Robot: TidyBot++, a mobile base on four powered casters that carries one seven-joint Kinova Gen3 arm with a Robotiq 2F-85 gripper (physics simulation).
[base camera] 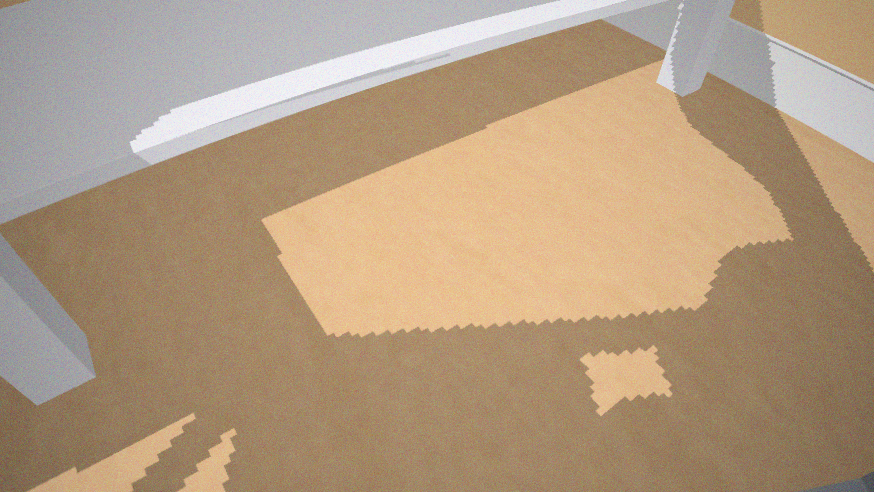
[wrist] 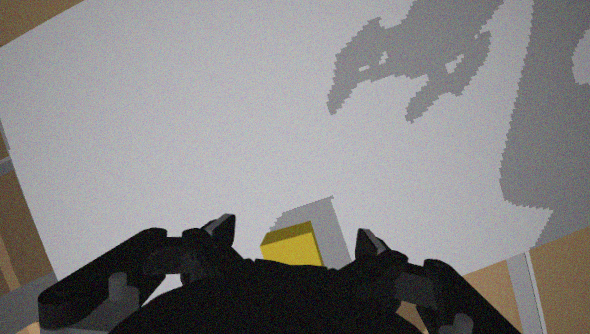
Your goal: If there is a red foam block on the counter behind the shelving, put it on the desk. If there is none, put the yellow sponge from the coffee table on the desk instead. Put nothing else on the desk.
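Places are measured from the arm's base along level axes (x ahead, y left, z up), in centimetres.
Pixels of known places: gripper, fingertip midpoint: (wrist: 295,235).
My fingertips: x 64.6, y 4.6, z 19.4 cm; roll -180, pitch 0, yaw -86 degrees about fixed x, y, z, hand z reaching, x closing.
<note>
For each thing: its top centre in the pictures, then the offset to it from my fingertips. "spot": a spot on its surface instead. Level surfaces: height alone.
- yellow sponge, top centre: (wrist: 298,279) dy -1.4, dx -8.8, dz -9.6 cm
- pale grey table top, surface height: dz -14.1 cm
- pale grey leg, surface spot: (base camera: 42,354) spot: dy +23.0, dx -34.3, dz -54.0 cm
- tan floor, surface height: dz -59.1 cm
A yellow sponge (wrist: 294,250) lies on a pale grey table top (wrist: 175,125) at the bottom middle of the wrist view; its near part is hidden behind the gripper's dark body. Which table this is cannot be told from the view. My gripper (wrist: 295,235) is open and empty, held above the table top, with the sponge showing below and between its spread fingers. The gripper does not show in the base camera view. No red foam block shows in either view.
In the base camera view, a pale grey leg (base camera: 42,354) stands at the left and another leg (base camera: 697,55) at the upper right. A white rail (base camera: 366,66) runs between them above the tan floor (base camera: 489,232). A low white panel (base camera: 825,103) stands at the right.
</note>
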